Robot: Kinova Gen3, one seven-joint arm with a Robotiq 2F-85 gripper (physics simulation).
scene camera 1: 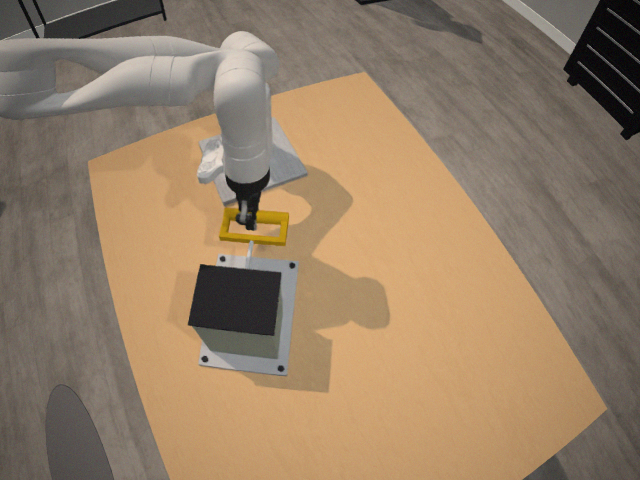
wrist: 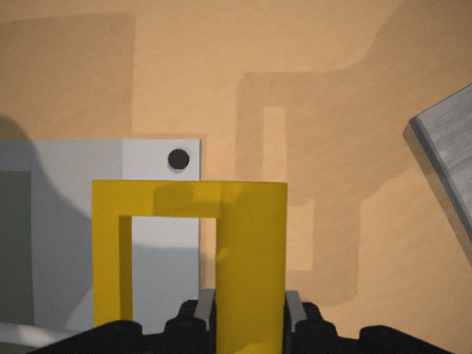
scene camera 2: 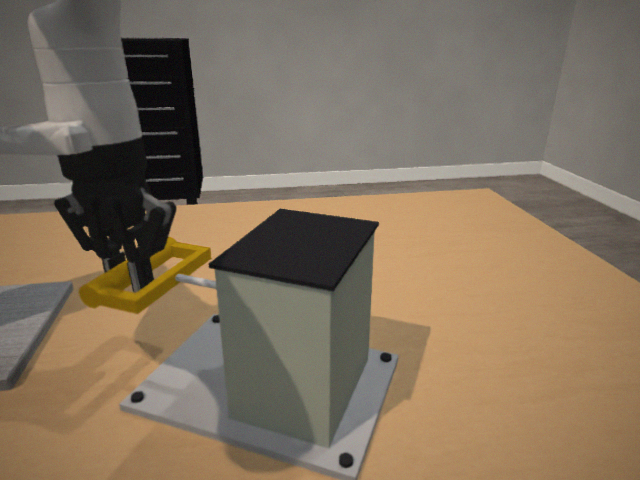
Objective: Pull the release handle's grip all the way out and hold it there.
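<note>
The release handle's yellow grip (scene camera 1: 272, 216) (scene camera 2: 156, 295) (wrist: 251, 260) is a rectangular frame held level in the air beside a grey-green housing (scene camera 1: 240, 343) (scene camera 2: 279, 356) with a black top. A pale rod (scene camera 1: 250, 250) (scene camera 2: 195, 280) shows between the housing and the frame's near bar. My gripper (scene camera 1: 248, 223) (scene camera 2: 123, 276) (wrist: 249, 312) points down and is shut on the frame's outer round bar, the one farthest from the housing. In the wrist view one finger pad lies on each side of that bar. The rod's inner end is hidden inside the housing.
The housing stands on a grey base plate (scene camera 1: 290, 315) (scene camera 2: 180, 361) (wrist: 160, 280) with black bolts at its corners. A grey board (scene camera 1: 289, 165) (scene camera 2: 25, 320) (wrist: 455, 135) lies on the orange table top (scene camera 1: 439, 310) beyond the grip, partly under the arm. A black cabinet (scene camera 1: 612, 62) (scene camera 2: 180, 118) stands in the background.
</note>
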